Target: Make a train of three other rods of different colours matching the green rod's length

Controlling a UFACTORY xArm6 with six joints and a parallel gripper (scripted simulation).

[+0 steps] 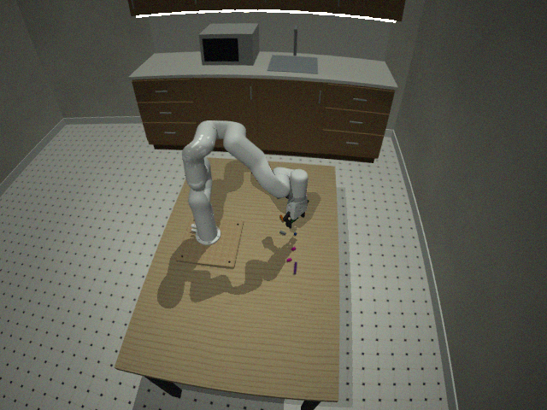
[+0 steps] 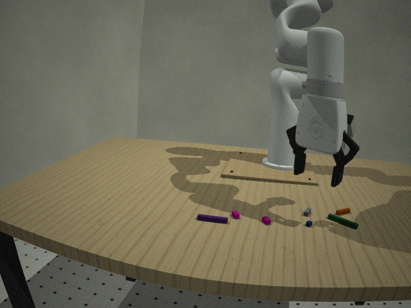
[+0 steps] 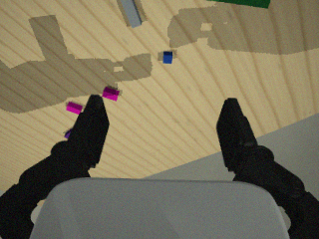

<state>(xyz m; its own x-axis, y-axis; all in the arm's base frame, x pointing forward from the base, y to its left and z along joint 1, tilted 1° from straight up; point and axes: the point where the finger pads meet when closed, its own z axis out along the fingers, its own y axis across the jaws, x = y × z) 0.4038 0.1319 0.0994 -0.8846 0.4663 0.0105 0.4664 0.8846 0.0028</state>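
Now: hand 5 cm past the grey rod, 1 cm to the left of it and 10 cm above it. Round my hand: green rod (3 cm behind, 8 cm to the left, 10 cm below); then blue rod (1 cm ahead, 10 cm below); then orange rod (8 cm behind, 8 cm to the left, 10 cm below).
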